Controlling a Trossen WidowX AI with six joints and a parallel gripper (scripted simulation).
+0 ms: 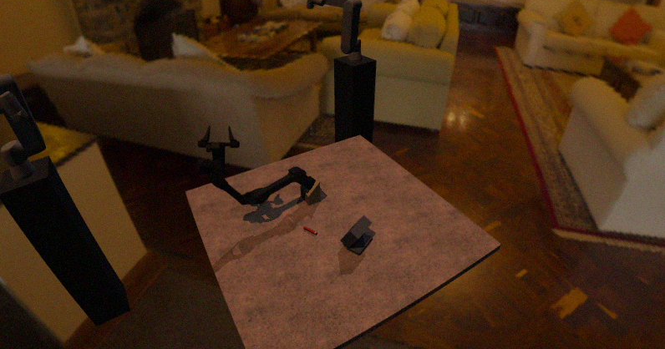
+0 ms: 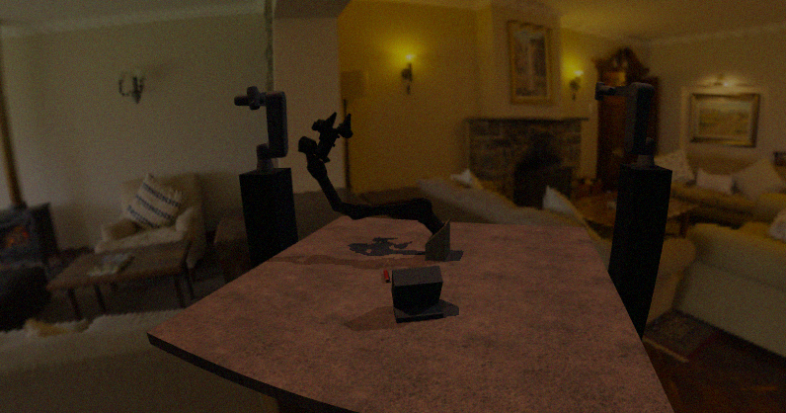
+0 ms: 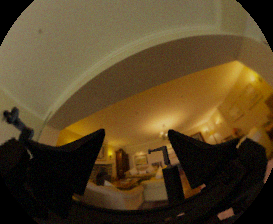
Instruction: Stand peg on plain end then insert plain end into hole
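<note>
Now: gripper tip 560 mm above the red peg, 360 mm short of it and 260 mm to the right of it. From my gripper tip the other things lie so: sloped panel: 540 mm ahead, 490 mm below, 390 mm to the left.
</note>
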